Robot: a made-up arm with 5 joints.
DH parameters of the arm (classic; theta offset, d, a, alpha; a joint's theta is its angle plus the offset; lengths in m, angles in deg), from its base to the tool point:
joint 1: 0 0.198 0 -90
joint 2: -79.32 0 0.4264 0
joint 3: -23.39 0 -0.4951 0
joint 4: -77.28 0 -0.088 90
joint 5: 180 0.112 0 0
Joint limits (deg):
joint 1: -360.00..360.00
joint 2: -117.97..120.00
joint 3: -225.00..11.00
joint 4: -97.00..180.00
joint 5: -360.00..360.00
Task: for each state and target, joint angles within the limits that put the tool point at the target. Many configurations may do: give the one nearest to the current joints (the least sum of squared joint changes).
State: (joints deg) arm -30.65 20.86 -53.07 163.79 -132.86
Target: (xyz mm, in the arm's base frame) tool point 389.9 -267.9 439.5
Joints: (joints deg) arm -34.49 5.57 -70.23 168.08 -132.86
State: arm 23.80 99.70 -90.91 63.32 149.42
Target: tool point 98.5 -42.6 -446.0
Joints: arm -23.39 96.43 -63.90 73.87 149.42
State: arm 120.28 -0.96 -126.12 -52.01 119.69
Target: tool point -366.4 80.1 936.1
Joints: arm 167.67 -8.91 -92.42 -79.84 119.69
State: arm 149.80 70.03 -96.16 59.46 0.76
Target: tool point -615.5 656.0 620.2
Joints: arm 133.18 30.95 -123.82 52.95 0.76
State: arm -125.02 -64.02 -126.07 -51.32 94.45
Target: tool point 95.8 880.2 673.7
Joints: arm -96.21 -76.10 -138.02 -34.23 94.45
